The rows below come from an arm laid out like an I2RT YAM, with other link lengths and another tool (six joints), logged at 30 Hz.
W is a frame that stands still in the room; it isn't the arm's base.
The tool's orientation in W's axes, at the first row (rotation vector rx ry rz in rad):
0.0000, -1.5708, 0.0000
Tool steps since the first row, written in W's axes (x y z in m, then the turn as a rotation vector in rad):
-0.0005, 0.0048, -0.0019, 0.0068, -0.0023, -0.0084
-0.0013, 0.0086, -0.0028, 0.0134, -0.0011, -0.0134
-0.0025, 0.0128, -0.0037, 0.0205, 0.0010, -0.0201
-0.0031, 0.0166, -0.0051, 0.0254, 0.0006, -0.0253
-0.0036, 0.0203, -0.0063, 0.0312, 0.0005, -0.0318
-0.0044, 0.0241, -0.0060, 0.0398, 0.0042, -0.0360
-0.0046, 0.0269, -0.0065, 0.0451, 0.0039, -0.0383
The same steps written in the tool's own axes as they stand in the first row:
-0.0019, 0.0048, 0.0005, -0.0084, -0.0023, -0.0068
-0.0028, 0.0086, 0.0013, -0.0134, -0.0011, -0.0134
-0.0037, 0.0128, 0.0025, -0.0201, 0.0010, -0.0205
-0.0051, 0.0166, 0.0031, -0.0253, 0.0006, -0.0254
-0.0063, 0.0203, 0.0036, -0.0318, 0.0005, -0.0312
-0.0060, 0.0241, 0.0044, -0.0360, 0.0042, -0.0398
-0.0065, 0.0269, 0.0046, -0.0383, 0.0039, -0.0451

